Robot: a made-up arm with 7 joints. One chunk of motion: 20 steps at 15 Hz.
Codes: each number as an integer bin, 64 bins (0 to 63) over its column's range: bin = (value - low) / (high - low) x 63, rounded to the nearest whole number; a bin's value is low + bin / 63 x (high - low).
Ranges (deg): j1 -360.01..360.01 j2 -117.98..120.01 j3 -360.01..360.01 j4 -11..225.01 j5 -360.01..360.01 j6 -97.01..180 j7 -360.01..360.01
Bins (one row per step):
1: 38 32 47 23 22 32 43
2: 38 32 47 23 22 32 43
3: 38 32 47 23 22 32 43
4: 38 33 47 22 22 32 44
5: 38 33 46 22 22 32 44
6: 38 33 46 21 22 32 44
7: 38 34 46 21 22 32 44
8: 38 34 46 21 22 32 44
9: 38 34 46 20 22 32 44
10: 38 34 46 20 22 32 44
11: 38 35 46 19 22 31 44
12: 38 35 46 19 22 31 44
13: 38 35 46 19 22 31 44
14: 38 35 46 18 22 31 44
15: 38 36 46 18 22 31 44
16: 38 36 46 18 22 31 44
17: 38 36 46 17 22 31 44
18: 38 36 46 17 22 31 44
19: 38 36 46 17 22 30 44
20: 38 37 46 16 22 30 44
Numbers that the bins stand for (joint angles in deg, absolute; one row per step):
1: 74.29 2.90 177.15 75.16 -108.57 43.69 131.43
2: 74.29 2.90 177.15 75.16 -108.57 43.69 131.43
3: 74.29 2.90 177.15 75.16 -108.57 43.69 131.43
4: 74.29 6.68 177.15 71.42 -108.57 43.69 142.86
5: 74.29 6.68 165.72 71.42 -108.57 43.69 142.86
6: 74.29 6.68 165.72 67.67 -108.57 43.69 142.86
7: 74.29 10.46 165.72 67.67 -108.57 43.69 142.86
8: 74.29 10.46 165.72 67.67 -108.57 43.69 142.86
9: 74.29 10.46 165.72 63.92 -108.57 43.69 142.86
10: 74.29 10.46 165.72 63.92 -108.57 43.69 142.86
11: 74.29 14.24 165.72 60.18 -108.57 39.30 142.86
12: 74.29 14.24 165.72 60.18 -108.57 39.30 142.86
13: 74.29 14.24 165.72 60.18 -108.57 39.30 142.86
14: 74.29 14.24 165.72 56.43 -108.57 39.30 142.86
15: 74.29 18.01 165.72 56.43 -108.57 39.30 142.86
16: 74.29 18.01 165.72 56.43 -108.57 39.30 142.86
17: 74.29 18.01 165.72 52.69 -108.57 39.30 142.86
18: 74.29 18.01 165.72 52.69 -108.57 39.30 142.86
19: 74.29 18.01 165.72 52.69 -108.57 34.90 142.86
20: 74.29 21.79 165.72 48.94 -108.57 34.90 142.86

